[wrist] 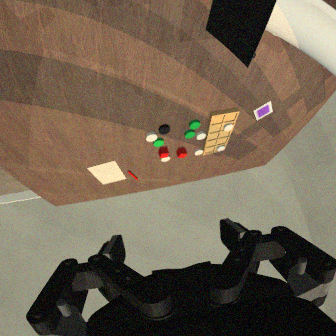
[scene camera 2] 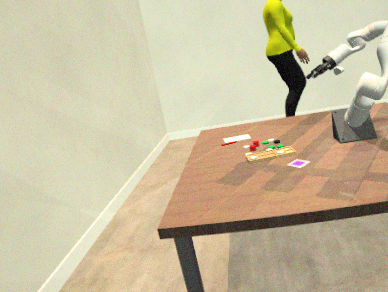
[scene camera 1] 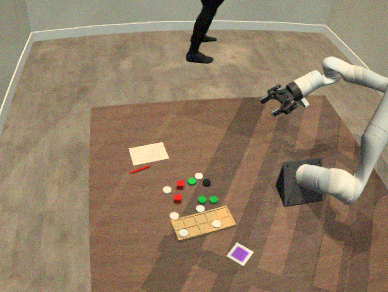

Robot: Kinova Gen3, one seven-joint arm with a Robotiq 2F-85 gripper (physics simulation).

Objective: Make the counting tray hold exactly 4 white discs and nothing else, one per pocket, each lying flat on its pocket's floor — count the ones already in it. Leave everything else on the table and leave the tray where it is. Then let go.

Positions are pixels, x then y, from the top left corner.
Labels:
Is my gripper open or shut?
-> Open.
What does my gripper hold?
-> Nothing.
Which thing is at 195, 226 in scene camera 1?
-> A counting tray.

